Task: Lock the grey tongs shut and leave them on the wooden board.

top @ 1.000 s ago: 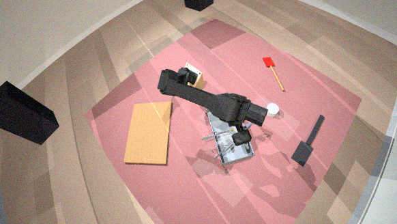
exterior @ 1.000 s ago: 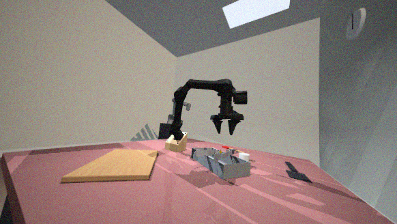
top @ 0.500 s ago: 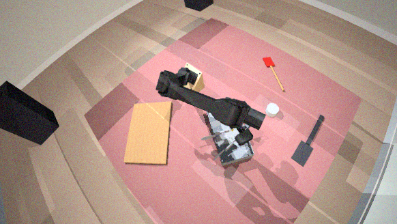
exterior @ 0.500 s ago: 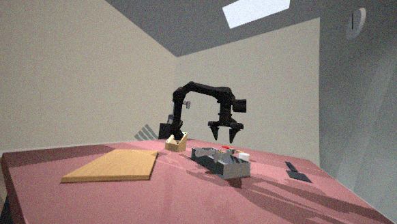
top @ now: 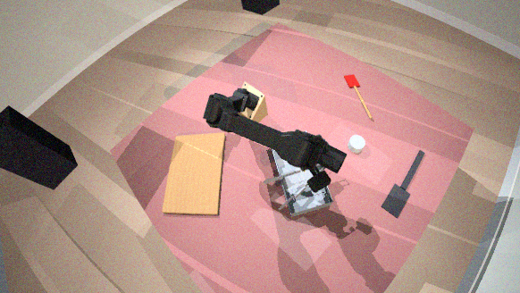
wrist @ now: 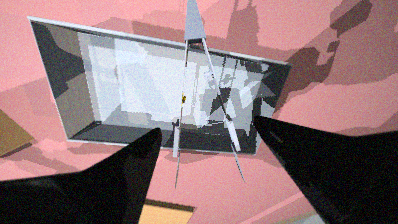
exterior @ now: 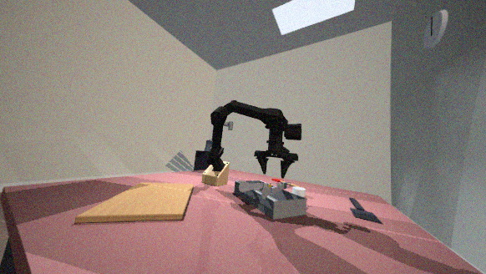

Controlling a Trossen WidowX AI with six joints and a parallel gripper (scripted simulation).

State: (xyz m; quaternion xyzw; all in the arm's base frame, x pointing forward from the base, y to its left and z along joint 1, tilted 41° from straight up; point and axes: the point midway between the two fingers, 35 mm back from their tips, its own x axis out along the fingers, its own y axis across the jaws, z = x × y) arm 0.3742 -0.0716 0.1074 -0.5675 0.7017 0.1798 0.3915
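My gripper tip is 40 mm past the grey roasting tin, 20 mm to the right of it and 90 mm above it. From my gripper tip the other things lie so: white cylinder: 70 mm ahead, 270 mm to the left, 100 mm below; wooden board: 370 mm behind, 250 mm to the right, 110 mm below; black spatula: 330 mm ahead, 250 mm to the left, 110 mm below.
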